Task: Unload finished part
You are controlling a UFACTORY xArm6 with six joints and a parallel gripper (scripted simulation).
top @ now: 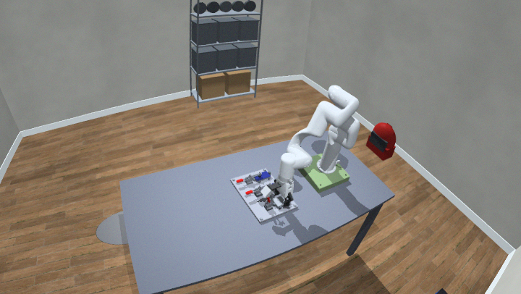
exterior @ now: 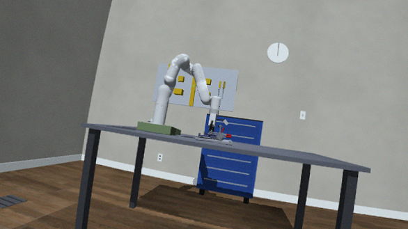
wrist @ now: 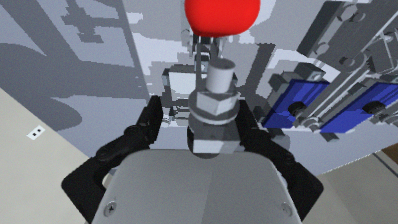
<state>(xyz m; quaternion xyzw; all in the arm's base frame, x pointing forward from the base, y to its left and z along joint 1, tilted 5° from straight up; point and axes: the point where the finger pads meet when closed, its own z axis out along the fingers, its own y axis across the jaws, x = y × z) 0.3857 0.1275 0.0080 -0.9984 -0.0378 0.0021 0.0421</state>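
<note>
My hand is 20 mm above the pale grey part and 10 mm past it. From my hand the other things lie so: fixture plate (110 mm to the right, 60 mm ahead, 40 mm below).
</note>
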